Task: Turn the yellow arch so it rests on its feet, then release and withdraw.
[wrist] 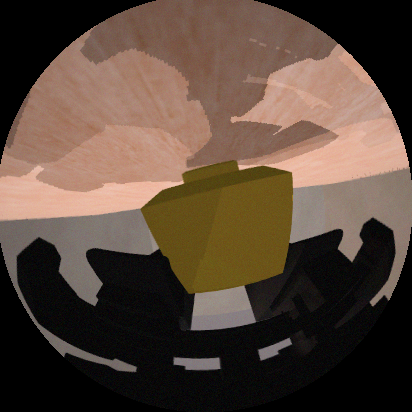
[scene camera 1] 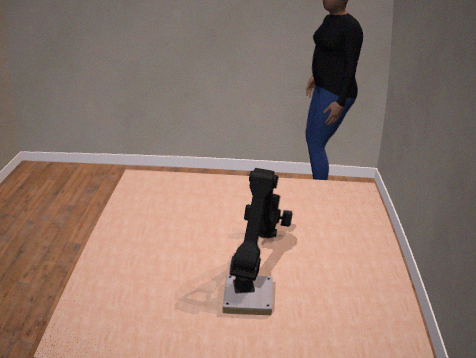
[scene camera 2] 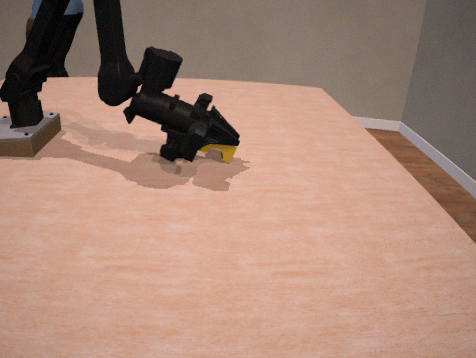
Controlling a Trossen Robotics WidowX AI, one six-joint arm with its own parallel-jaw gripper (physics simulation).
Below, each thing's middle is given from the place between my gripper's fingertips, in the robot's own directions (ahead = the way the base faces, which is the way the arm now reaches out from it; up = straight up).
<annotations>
Now: hand 40 mm past the yellow arch (wrist: 223, 227), 10 mm to the right of it and 20 mm above it.
</annotations>
